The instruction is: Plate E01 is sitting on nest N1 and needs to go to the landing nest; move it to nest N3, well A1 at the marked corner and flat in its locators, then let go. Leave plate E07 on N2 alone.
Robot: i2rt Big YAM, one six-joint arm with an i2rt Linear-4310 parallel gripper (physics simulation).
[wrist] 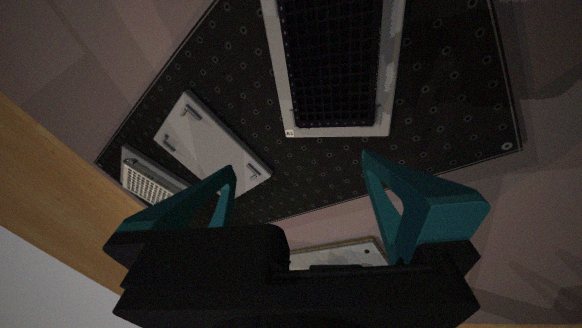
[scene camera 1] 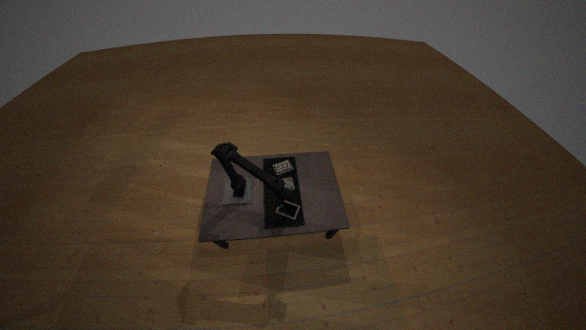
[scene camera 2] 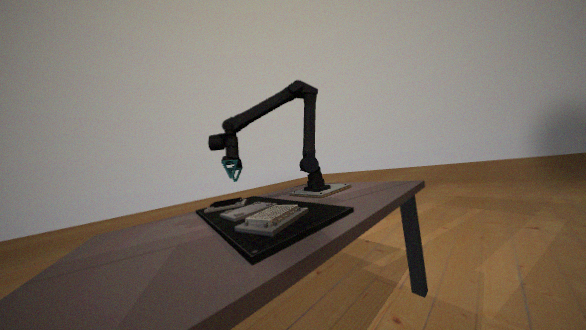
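A dark plate (scene camera 1: 289, 209) (scene camera 2: 227, 202) (wrist: 332, 65) sits in a light nest (wrist: 337, 131) at one end of the row. An A1 tag is on that nest's near left corner in the wrist view. The middle nest (scene camera 1: 288, 183) (scene camera 2: 235, 214) (wrist: 210, 145) holds no plate and shows raised corner locators. A white well plate (scene camera 1: 282, 166) (scene camera 2: 272, 214) (wrist: 147, 186) sits on the nest at the other end. Plate and nest numbers cannot be read. My gripper (scene camera 2: 234, 172) (wrist: 295, 164) is open and empty, well above the nests, with the dark plate beyond its fingertips in the wrist view.
The nests stand on a black perforated mat (scene camera 1: 272, 221) (scene camera 2: 280, 245) (wrist: 450, 75) on the table (scene camera 1: 325, 190) (scene camera 2: 150, 270) (wrist: 545, 210). The arm's light base plate (scene camera 1: 236, 199) (scene camera 2: 340, 188) (wrist: 335, 252) lies beside the mat. The left finger partly covers the middle nest and white plate in the wrist view.
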